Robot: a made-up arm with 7 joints.
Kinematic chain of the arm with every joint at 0, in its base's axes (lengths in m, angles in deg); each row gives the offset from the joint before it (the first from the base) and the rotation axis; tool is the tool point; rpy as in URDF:
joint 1: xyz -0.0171 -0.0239 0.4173 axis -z
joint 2: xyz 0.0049 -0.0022 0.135 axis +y
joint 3: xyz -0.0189 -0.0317 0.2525 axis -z
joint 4: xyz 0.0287 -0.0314 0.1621 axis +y
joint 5: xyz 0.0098 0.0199 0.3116 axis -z
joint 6: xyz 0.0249 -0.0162 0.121 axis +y
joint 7: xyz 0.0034 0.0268 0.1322 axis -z
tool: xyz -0.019 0.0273 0.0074 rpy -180 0 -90
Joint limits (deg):
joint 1: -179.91..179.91
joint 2: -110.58..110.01
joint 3: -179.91..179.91
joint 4: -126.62..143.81
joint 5: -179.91..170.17
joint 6: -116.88..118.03
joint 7: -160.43..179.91
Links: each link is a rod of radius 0.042 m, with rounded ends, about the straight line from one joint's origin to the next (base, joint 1, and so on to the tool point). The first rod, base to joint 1, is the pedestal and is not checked.
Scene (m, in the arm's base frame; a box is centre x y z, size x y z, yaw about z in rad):
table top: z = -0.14
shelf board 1: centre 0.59 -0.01 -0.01 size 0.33 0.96 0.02 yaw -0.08
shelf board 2: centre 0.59 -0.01 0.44 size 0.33 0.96 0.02 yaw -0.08
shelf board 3: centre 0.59 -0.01 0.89 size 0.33 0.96 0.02 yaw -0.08
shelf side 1: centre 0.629 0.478 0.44 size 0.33 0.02 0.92 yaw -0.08
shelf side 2: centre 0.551 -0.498 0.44 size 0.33 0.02 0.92 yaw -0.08
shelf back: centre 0.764 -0.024 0.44 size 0.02 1 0.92 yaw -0.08
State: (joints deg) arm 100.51 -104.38 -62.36 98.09 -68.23 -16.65 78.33
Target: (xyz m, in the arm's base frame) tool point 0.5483 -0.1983 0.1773
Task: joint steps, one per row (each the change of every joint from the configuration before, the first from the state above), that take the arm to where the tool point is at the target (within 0.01 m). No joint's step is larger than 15 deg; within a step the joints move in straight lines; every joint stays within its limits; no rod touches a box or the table.
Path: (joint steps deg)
1: 13.71 9.57 1.05 11.43 -1.26 9.02 10.87
2: 13.71 9.58 1.06 11.43 -1.27 9.02 10.86
3: 13.71 9.57 1.05 11.43 -1.26 9.02 10.87
4: 13.71 9.58 1.06 11.43 -1.26 9.02 10.86
5: -6.36 -6.03 -14.47 -3.16 2.09 -2.95 -8.01
6: -6.37 -6.03 -14.47 -3.15 2.09 -2.96 -8.01
7: -6.36 -6.03 -14.47 -3.16 2.08 -2.95 -8.02
8: -6.36 -6.03 -14.47 -3.15 2.09 -2.95 -8.01
9: -6.36 -6.03 -14.46 -3.16 2.09 -2.95 -8.01
10: 3.83 -4.78 6.97 -11.75 -1.44 -3.95 -0.80
11: 3.82 -4.79 6.97 -11.75 -1.44 -3.95 -0.79
12: 3.83 -4.78 6.96 -11.75 -1.44 -3.95 -0.80

